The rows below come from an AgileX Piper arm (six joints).
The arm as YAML. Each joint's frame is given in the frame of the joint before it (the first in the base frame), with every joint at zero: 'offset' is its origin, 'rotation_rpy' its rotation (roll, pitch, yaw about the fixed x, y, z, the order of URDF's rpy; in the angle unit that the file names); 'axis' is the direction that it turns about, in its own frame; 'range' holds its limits. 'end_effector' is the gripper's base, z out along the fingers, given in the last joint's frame.
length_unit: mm
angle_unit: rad
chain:
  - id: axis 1
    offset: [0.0, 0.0, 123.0]
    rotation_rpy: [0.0, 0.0, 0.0]
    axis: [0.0, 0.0, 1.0]
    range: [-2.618, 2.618]
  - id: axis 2
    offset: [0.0, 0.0, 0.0]
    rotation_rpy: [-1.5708, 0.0, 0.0]
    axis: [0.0, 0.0, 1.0]
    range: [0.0, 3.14]
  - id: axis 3
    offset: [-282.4, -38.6, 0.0]
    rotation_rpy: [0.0, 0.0, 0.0]
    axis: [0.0, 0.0, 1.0]
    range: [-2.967, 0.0]
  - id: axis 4
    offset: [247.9, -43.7, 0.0]
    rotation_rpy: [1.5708, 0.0, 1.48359]
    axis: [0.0, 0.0, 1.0]
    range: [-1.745, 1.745]
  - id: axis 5
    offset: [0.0, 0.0, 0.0]
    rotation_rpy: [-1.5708, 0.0, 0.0]
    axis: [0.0, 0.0, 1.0]
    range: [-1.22, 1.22]
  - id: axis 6
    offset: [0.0, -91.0, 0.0]
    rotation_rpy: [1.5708, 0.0, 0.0]
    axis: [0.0, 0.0, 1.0]
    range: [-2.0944, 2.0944]
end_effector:
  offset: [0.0, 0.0, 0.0]
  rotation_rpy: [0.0, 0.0, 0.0]
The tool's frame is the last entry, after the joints.
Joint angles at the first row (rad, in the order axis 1, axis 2, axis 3, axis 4, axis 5, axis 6):
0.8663 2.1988 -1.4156 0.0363 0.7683 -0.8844
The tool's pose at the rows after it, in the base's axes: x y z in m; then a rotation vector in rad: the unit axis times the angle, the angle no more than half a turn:
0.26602 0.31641 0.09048 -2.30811 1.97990 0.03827
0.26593 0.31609 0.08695 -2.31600 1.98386 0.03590
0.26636 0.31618 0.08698 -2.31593 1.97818 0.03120
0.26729 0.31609 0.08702 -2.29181 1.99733 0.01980
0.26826 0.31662 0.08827 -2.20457 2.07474 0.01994
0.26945 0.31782 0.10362 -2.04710 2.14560 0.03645
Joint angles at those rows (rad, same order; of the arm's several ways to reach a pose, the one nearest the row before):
0.8663 2.2085 -1.4156 0.0356 0.7649 -0.8818
0.8663 2.2170 -1.4156 0.0334 0.7649 -0.8818
0.8663 2.2170 -1.4156 0.0293 0.7611 -0.8818
0.8663 2.2170 -1.4156 0.0171 0.7550 -0.8535
0.8663 2.2142 -1.4156 0.0109 0.7447 -0.7727
0.8663 2.1732 -1.4060 0.0092 0.7133 -0.6640

